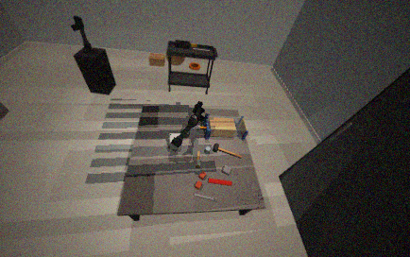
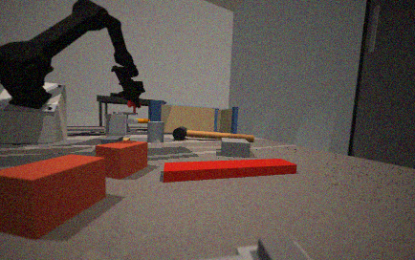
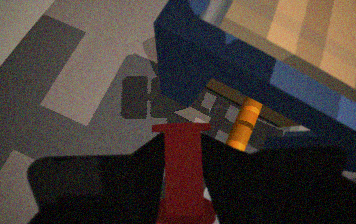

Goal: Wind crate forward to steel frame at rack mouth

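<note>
My gripper tip is 4 cm to the left of the winch handle, 4 cm past it and 3 cm above it. The rest, counted from my gripper tip: red knob: 2 cm behind, 1 cm to the right; grey winch: 10 cm to the right, 10 cm below, 10 cm behind; blue frame: 8 cm ahead, 7 cm to the right, 3 cm below.
</note>
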